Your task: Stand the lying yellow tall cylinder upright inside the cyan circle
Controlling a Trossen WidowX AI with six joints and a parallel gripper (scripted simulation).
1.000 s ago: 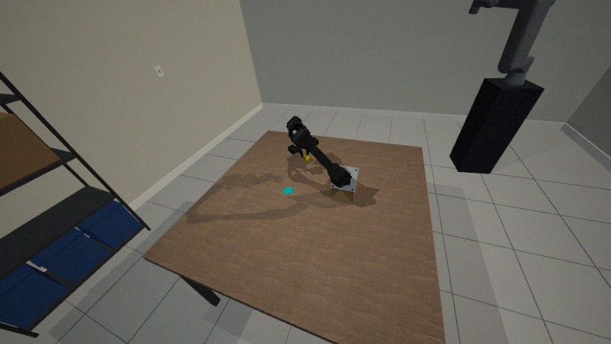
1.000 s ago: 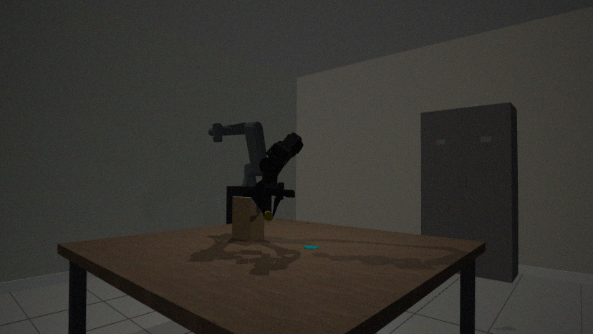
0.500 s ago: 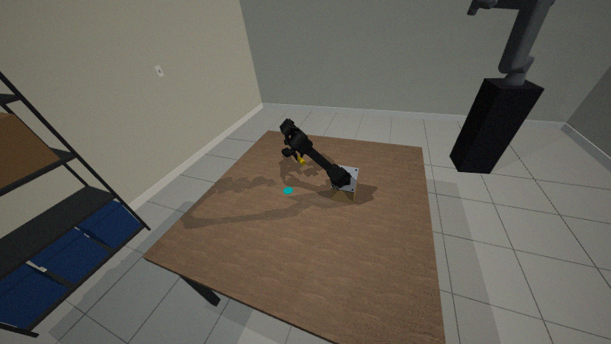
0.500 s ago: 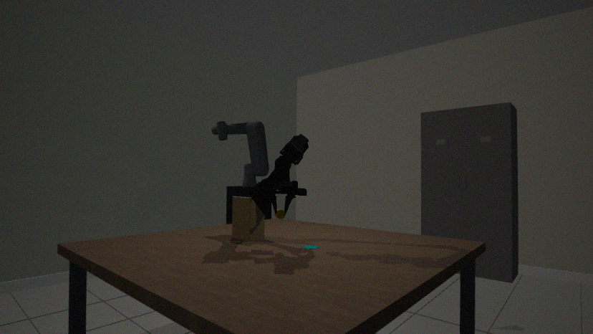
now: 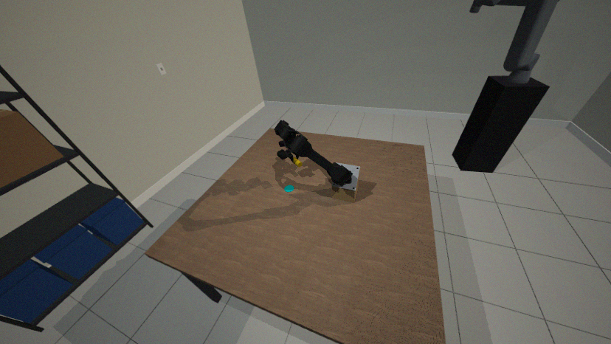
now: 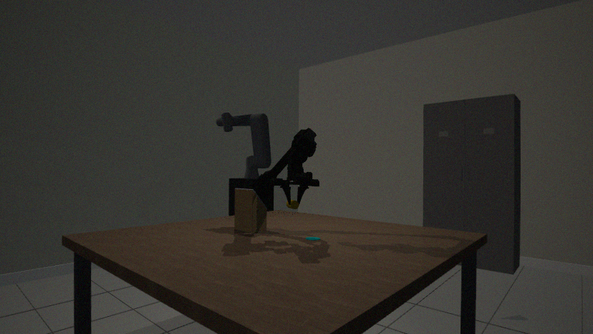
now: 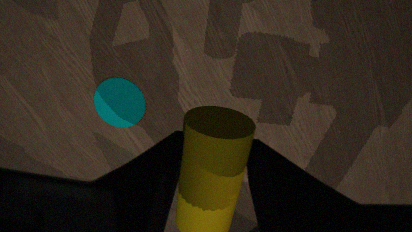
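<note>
My gripper tip is 140 mm above the cyan circle, 100 mm to the right of it and 30 mm short of it. Also, from my gripper tip: yellow tall cylinder 20 mm behind, 10 mm to the left.
</note>
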